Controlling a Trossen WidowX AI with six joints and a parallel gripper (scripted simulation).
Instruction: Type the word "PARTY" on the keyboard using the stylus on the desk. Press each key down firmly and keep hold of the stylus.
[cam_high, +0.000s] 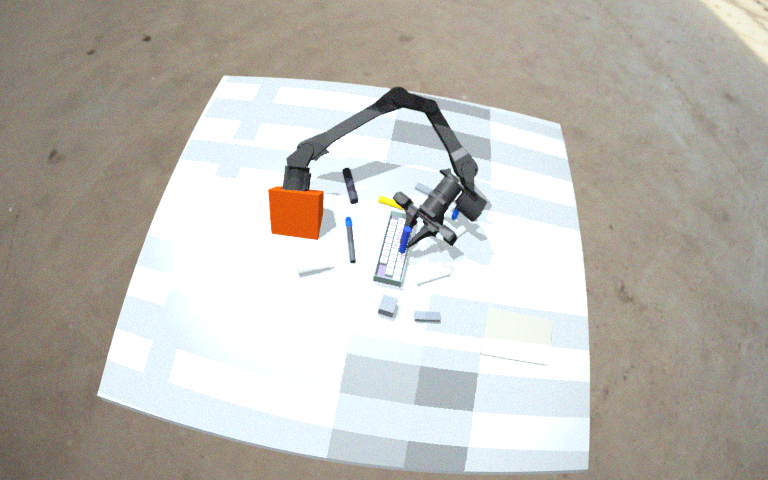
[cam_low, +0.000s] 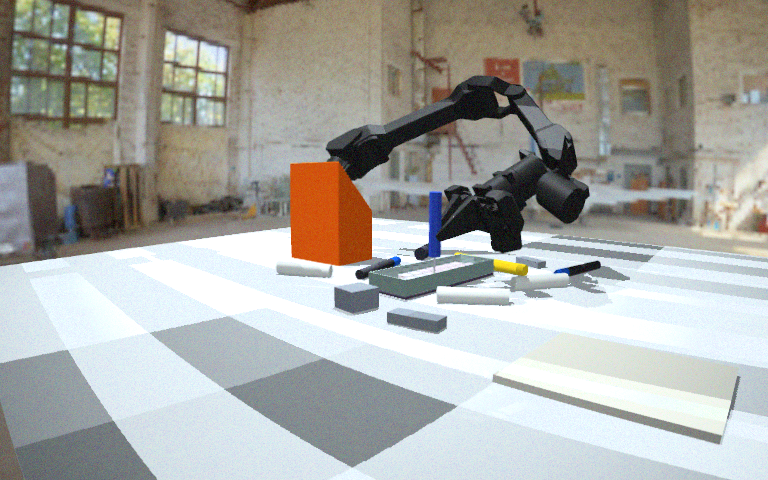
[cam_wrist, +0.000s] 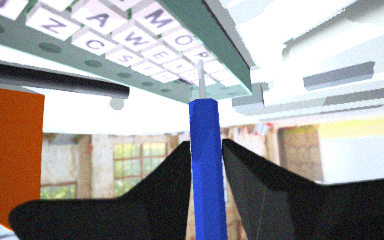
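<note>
The yellow marker is 17 cm to the left of my gripper tip and 6 cm below it. Round my gripper tip: dark marker 22 cm to the left, 16 cm behind, 6 cm below; blue stylus 1 cm below; pale flat pad 33 cm ahead, 19 cm to the right, 7 cm below.
</note>
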